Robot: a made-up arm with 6 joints.
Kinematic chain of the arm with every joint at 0, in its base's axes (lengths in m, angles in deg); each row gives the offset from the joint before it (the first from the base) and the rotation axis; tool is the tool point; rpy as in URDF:
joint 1: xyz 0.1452 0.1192 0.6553 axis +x
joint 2: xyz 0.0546 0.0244 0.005 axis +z
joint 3: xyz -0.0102 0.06 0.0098 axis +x
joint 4: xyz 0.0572 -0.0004 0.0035 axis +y
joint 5: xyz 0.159 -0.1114 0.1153 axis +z
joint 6: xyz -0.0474 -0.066 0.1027 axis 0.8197 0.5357 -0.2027
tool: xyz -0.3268 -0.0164 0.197 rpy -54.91 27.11 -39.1
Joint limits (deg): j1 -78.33..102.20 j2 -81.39..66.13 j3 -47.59..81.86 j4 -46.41..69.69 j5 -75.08..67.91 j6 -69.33..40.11
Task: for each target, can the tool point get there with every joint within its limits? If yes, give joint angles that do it. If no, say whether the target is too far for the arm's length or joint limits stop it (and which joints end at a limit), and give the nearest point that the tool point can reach.
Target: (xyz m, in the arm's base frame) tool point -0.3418 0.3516 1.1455
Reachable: no: joint limits stop it (at a limit: joint 2, joint 5, joint 6) | nearest point -0.2652 0.3233 1.0858 | short by 0.101 m
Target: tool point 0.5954 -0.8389 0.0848
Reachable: no: too far | nearest point 0.4480 -0.4749 0.3081 | short by 0.452 m
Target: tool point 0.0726 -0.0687 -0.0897
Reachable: no: joint limits stop it (at a limit: joint 1, joint 5, joint 6) | nearest point 0.0866 -0.0558 -0.0064 | short by 0.085 m
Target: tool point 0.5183 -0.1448 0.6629
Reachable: yes | joints 59.71 45.58 47.96 42.99 -10.13 -16.46
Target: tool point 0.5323 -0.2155 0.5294
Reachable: yes | joints 0.66 16.73 35.70 57.43 51.00 -51.90
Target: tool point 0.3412 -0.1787 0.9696
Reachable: yes | joints 3.05 44.57 -13.30 -8.69 40.23 -51.57
